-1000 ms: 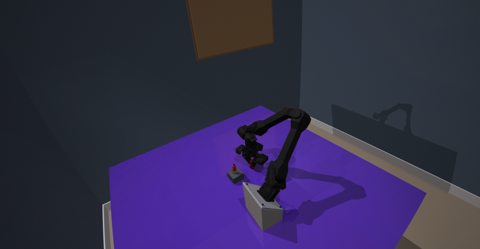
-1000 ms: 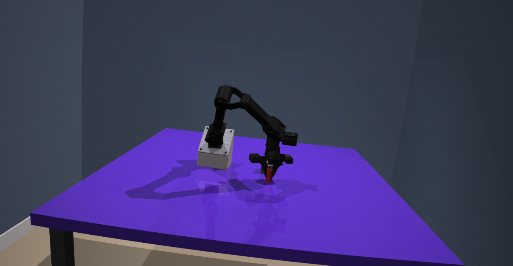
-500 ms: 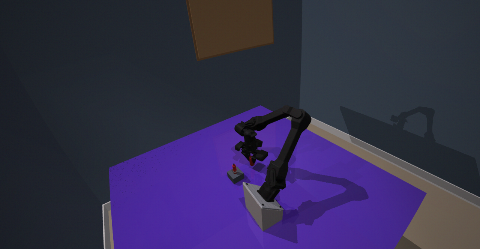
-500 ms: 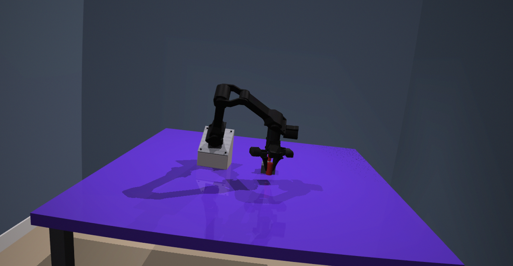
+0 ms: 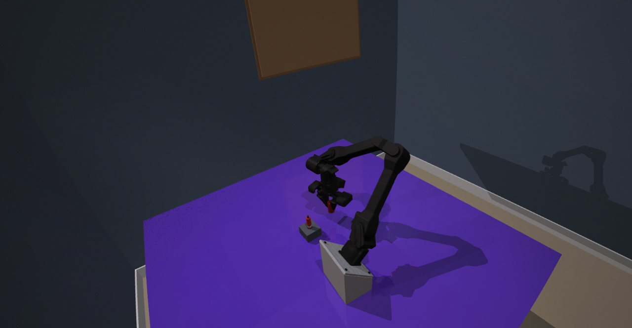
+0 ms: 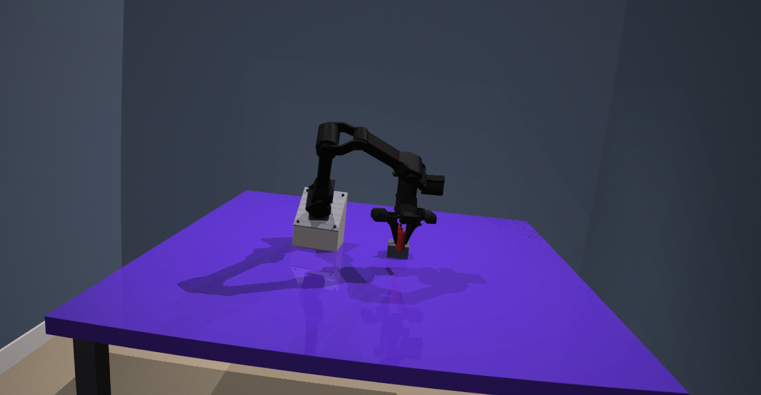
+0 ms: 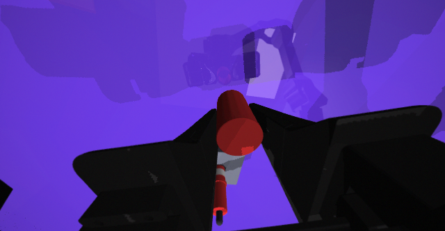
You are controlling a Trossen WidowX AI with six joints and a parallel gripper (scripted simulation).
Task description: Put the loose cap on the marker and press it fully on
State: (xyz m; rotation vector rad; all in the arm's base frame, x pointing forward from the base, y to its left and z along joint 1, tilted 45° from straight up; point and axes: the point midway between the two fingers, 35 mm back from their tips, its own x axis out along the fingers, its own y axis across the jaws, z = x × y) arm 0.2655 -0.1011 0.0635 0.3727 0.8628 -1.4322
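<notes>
The holder block lies 110 mm to the left of my gripper tip and 60 mm below it. Also, from my gripper tip: red cap: 10 mm above.
</notes>
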